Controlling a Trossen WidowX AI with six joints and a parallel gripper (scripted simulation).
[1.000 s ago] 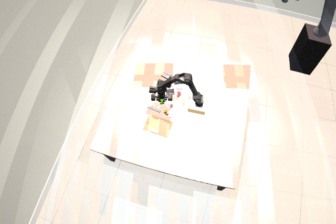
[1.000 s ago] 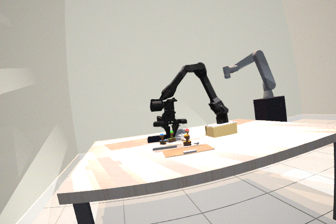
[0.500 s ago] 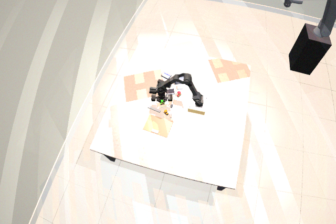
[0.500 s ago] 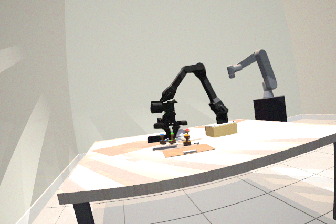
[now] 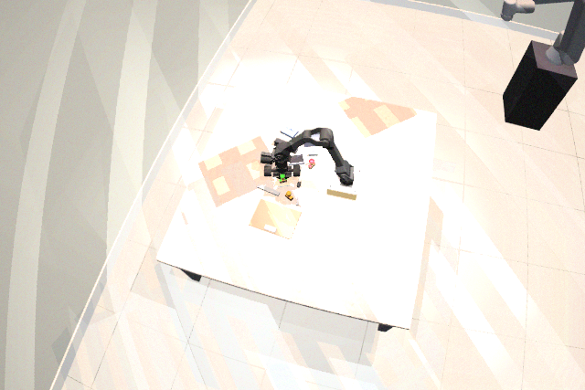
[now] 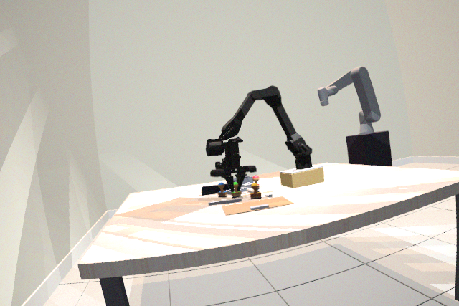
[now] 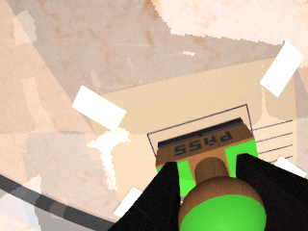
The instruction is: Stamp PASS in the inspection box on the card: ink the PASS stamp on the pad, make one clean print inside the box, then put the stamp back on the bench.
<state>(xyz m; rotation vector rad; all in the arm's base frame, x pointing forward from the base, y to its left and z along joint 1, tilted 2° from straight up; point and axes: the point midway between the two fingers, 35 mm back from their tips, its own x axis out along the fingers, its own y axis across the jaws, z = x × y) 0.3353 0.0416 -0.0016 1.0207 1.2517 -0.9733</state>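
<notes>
Now: gripper tip right at the green-knobbed stamp. Also, from my gripper tip: marker (9 cm behind, 3 cm to the right, 2 cm below); then white card (3 cm below); then blue-knobbed stamp (8 cm to the right, 4 cm ahead, 1 cm below).
</notes>
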